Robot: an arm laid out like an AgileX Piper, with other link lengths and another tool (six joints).
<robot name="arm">
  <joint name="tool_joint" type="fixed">
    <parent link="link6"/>
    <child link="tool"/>
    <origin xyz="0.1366 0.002 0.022" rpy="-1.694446 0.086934 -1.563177"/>
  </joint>
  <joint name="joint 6" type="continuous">
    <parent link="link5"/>
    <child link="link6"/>
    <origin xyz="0.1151 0 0.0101"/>
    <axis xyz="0.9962 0 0.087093"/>
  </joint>
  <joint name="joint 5" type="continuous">
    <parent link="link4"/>
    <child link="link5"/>
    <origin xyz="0 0 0"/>
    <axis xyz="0 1 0"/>
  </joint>
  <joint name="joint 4" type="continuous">
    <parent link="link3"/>
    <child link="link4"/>
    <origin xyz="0.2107 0 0.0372"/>
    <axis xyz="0.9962 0 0.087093"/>
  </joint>
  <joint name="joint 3" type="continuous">
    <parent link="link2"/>
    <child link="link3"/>
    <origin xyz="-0.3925 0 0.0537"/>
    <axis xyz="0 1 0"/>
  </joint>
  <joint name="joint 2" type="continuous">
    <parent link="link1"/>
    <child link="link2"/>
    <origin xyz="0 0 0"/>
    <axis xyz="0 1 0"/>
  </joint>
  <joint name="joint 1" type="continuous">
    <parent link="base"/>
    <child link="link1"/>
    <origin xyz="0 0 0.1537"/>
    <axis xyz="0 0 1"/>
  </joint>
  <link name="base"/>
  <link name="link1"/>
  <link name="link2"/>
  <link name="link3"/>
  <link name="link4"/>
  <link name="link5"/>
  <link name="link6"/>
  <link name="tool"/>
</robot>
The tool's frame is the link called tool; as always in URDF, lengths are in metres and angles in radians. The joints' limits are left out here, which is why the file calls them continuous.
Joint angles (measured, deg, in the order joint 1, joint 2, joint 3, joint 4, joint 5, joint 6), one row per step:
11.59 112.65 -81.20 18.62 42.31 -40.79
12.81 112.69 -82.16 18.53 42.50 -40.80
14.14 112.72 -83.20 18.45 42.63 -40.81
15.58 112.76 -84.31 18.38 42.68 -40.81
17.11 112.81 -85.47 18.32 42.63 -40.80
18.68 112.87 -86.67 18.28 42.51 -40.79
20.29 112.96 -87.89 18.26 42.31 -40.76
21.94 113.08 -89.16 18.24 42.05 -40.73
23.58 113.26 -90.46 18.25 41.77 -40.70
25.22 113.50 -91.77 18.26 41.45 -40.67
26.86 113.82 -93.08 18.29 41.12 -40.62
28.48 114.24 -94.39 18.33 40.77 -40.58
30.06 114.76 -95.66 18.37 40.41 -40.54
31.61 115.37 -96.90 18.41 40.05 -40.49
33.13 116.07 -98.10 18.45 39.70 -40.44
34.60 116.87 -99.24 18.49 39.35 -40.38
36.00 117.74 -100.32 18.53 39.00 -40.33
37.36 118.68 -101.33 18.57 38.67 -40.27
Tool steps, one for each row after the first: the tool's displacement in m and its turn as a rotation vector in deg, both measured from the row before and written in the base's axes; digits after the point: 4 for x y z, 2 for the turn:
0.0006 0.0111 0.0044 0.10 -0.74 1.32
0.0006 0.0122 0.0050 0.15 -0.88 1.41
0.0005 0.0134 0.0056 0.21 -1.00 1.48
0.0003 0.0143 0.0060 0.27 -1.12 1.53
0.0001 0.0149 0.0064 0.34 -1.21 1.54
-0.0002 0.0155 0.0066 0.41 -1.25 1.53
-0.0006 0.0161 0.0068 0.47 -1.31 1.55
-0.0009 0.0163 0.0067 0.53 -1.27 1.53
-0.0013 0.0164 0.0064 0.56 -1.25 1.52
-0.0019 0.0166 0.0058 0.59 -1.15 1.49
-0.0023 0.0167 0.0049 0.59 -1.06 1.47
-0.0026 0.0164 0.0038 0.56 -0.93 1.43
-0.0030 0.0162 0.0027 0.53 -0.80 1.39
-0.0035 0.0160 0.0015 0.48 -0.67 1.36
-0.0037 0.0156 0.0001 0.41 -0.52 1.31
-0.0039 0.0150 -0.0011 0.35 -0.41 1.25
-0.0043 0.0146 -0.0024 0.27 -0.26 1.20

